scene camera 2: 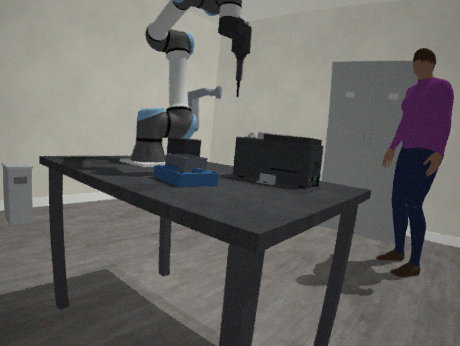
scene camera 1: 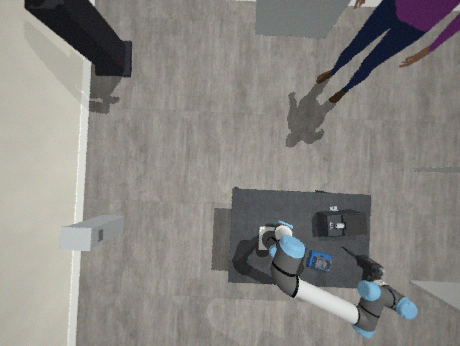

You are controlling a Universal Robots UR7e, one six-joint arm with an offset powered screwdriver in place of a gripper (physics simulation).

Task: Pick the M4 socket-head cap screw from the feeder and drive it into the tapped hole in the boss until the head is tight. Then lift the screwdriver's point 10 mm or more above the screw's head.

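Black feeder [scene camera 2: 250, 160] at 1.06 m from the lens. Blue holder [scene camera 2: 186, 179] at 0.82 m from the lens. The marked spots on the holder and the feeder are 0.32 m apart.
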